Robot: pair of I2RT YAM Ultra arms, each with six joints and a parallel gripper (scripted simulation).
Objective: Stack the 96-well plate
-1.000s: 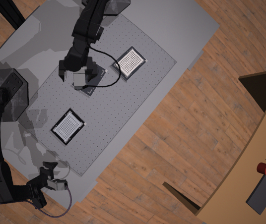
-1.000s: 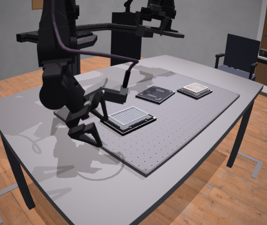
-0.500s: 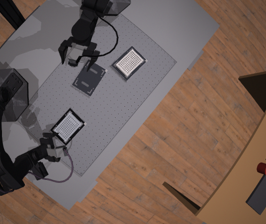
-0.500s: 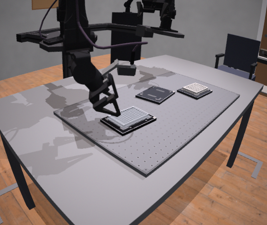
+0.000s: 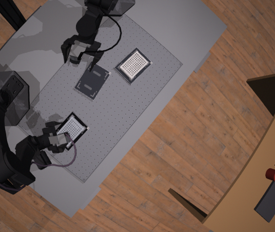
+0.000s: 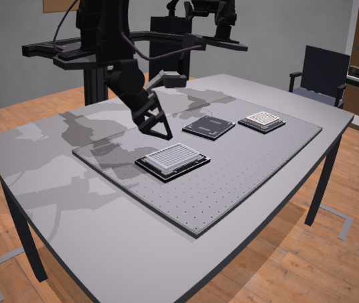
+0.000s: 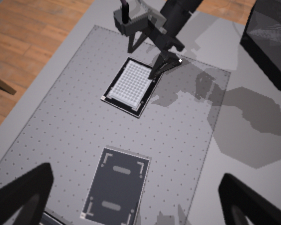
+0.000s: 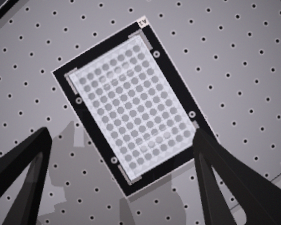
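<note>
Right now the clear 96-well plate is 20 mm ahead of my right hand, 20 mm to the left of it and 90 mm below it. The rest, counted from my right hand: A1 label (30 mm behind, 360 mm to the left, 90 mm below); black nest (20 mm ahead, 20 mm to the left, 100 mm below).
</note>
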